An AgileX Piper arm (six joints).
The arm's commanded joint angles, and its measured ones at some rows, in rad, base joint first. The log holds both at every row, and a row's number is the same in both.
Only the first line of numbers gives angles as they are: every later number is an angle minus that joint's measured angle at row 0.
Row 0, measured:
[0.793, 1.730, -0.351, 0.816, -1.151, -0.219]
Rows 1 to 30, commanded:
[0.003, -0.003, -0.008, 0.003, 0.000, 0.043]
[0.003, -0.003, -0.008, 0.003, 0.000, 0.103]
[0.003, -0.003, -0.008, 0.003, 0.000, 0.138]
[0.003, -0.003, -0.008, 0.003, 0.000, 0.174]
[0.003, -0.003, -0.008, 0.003, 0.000, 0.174]
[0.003, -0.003, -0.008, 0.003, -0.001, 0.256]
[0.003, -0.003, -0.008, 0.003, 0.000, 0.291]
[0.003, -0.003, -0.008, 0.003, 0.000, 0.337]
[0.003, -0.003, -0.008, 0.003, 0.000, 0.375]
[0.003, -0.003, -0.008, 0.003, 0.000, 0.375]
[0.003, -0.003, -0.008, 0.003, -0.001, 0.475]
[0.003, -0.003, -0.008, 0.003, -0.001, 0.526]
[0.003, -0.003, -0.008, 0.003, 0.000, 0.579]
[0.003, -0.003, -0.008, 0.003, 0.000, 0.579]
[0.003, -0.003, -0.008, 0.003, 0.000, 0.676]
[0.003, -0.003, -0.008, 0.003, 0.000, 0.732]
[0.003, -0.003, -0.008, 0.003, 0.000, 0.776]
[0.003, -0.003, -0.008, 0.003, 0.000, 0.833]
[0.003, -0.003, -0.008, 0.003, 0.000, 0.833]
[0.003, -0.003, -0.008, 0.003, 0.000, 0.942]
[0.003, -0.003, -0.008, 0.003, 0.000, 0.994]
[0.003, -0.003, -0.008, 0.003, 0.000, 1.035]
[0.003, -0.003, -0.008, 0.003, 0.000, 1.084]
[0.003, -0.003, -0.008, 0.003, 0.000, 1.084]
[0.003, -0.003, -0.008, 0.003, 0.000, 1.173]
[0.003, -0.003, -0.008, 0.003, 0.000, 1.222]
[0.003, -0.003, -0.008, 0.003, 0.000, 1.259]
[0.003, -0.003, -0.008, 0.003, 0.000, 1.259]
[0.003, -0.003, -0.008, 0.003, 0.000, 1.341]
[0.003, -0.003, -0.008, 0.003, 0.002, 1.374]
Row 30, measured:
[0.000, 0.000, 0.000, 0.008, 0.000, 1.265]
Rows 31 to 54, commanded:
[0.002, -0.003, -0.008, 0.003, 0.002, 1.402]
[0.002, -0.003, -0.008, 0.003, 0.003, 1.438]
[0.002, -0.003, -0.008, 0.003, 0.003, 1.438]
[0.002, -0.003, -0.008, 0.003, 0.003, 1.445]
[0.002, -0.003, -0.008, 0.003, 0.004, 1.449]
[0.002, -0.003, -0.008, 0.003, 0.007, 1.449]
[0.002, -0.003, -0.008, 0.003, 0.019, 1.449]
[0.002, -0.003, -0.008, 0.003, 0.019, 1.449]
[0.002, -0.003, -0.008, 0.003, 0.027, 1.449]
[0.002, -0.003, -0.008, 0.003, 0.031, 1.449]
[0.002, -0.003, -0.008, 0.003, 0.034, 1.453]
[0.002, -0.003, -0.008, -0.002, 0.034, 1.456]
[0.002, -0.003, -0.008, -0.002, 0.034, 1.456]
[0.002, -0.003, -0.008, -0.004, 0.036, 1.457]
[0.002, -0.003, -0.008, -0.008, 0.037, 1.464]
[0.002, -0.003, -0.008, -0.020, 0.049, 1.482]
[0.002, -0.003, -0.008, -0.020, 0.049, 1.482]
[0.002, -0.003, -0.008, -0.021, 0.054, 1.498]
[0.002, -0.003, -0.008, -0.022, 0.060, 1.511]
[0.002, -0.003, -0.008, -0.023, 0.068, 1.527]
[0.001, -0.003, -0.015, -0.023, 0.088, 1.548]
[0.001, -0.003, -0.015, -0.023, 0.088, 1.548]
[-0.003, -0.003, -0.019, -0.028, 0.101, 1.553]
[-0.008, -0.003, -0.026, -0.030, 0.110, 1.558]
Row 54, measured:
[-0.001, 0.000, -0.006, -0.011, 0.079, 1.536]
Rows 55 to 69, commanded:
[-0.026, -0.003, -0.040, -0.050, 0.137, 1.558]
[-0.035, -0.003, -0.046, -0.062, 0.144, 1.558]
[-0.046, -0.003, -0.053, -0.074, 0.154, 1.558]
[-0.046, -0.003, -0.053, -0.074, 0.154, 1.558]
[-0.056, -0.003, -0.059, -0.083, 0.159, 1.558]
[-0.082, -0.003, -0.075, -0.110, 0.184, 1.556]
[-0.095, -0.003, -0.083, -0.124, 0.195, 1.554]
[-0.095, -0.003, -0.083, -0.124, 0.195, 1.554]
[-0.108, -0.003, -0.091, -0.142, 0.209, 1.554]
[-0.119, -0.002, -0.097, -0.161, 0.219, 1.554]
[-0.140, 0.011, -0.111, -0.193, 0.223, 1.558]
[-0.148, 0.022, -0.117, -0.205, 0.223, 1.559]
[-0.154, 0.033, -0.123, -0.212, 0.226, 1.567]
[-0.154, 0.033, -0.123, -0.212, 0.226, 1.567]
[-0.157, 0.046, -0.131, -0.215, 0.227, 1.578]
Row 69, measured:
[-0.140, 0.021, -0.108, -0.178, 0.213, 1.561]
